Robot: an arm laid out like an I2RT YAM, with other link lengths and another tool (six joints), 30 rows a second.
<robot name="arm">
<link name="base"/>
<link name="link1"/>
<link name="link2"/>
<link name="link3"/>
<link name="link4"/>
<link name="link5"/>
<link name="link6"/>
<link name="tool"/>
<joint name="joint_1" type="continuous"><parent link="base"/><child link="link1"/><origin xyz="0 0 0.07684"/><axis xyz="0 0 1"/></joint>
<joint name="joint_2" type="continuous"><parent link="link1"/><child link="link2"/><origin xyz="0.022 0.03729 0.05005" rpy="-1.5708 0 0"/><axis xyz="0 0 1"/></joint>
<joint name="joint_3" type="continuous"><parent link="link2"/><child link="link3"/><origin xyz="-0.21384 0 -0.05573" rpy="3.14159 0 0"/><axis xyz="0 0 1"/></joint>
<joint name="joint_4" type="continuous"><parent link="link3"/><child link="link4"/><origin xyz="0.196 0.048 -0.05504"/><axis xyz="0 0 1"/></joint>
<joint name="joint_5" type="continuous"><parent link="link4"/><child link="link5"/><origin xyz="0.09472 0.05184 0.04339" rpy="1.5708 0 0"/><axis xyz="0 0 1"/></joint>
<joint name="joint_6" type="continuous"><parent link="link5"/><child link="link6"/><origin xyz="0.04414 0 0.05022" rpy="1.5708 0 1.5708"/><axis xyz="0 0 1"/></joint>
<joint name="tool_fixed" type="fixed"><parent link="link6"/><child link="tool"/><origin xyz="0.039 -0.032 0.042" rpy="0.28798 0 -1.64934"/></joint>
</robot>
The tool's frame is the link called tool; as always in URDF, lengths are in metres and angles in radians. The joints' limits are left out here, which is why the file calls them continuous.
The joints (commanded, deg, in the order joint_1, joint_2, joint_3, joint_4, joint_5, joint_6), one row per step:
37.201 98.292 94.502 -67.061 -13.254 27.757
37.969 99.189 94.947 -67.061 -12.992 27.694
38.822 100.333 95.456 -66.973 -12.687 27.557
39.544 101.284 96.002 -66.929 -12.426 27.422
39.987 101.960 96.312 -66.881 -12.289 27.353
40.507 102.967 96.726 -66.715 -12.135 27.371
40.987 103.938 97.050 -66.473 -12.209 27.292
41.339 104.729 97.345 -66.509 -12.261 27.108
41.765 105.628 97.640 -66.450 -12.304 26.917
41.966 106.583 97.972 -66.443 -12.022 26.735
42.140 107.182 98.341 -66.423 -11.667 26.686
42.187 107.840 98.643 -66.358 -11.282 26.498
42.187 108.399 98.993 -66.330 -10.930 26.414
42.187 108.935 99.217 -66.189 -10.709 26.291
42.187 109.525 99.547 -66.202 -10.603 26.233
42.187 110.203 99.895 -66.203 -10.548 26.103
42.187 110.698 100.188 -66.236 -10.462 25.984
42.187 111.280 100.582 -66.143 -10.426 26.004
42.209 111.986 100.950 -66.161 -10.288 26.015
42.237 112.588 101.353 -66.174 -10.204 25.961
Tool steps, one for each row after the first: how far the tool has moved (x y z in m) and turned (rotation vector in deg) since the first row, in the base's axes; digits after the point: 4 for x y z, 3 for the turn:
-0.0003 0.0048 -0.0025 -0.479 0.184 0.741
-0.0003 0.0104 -0.0059 -1.060 0.383 1.624
-0.0003 0.0153 -0.0083 -1.495 0.456 2.390
-0.0003 0.0184 -0.0104 -1.804 0.593 2.857
0.0002 0.0224 -0.0137 -2.187 0.833 3.316
0.0005 0.0265 -0.0173 -2.399 1.154 3.896
0.0004 0.0294 -0.0203 -2.717 1.524 4.440
0.0002 0.0328 -0.0239 -3.052 1.894 5.061
0.0012 0.0347 -0.0275 -3.670 2.130 5.355
0.0021 0.0362 -0.0290 -4.074 2.056 5.474
0.0035 0.0371 -0.0310 -4.561 1.981 5.591
0.0050 0.0376 -0.0324 -4.945 1.879 5.572
0.0064 0.0384 -0.0342 -5.229 1.836 5.629
0.0074 0.0392 -0.0360 -5.486 1.964 5.660
0.0086 0.0401 -0.0383 -5.748 2.143 5.775
0.0095 0.0408 -0.0398 -5.970 2.233 5.869
0.0109 0.0419 -0.0413 -6.056 2.292 5.842
0.0119 0.0428 -0.0438 -6.384 2.486 5.826
0.0130 0.0438 -0.0455 -6.587 2.580 5.888

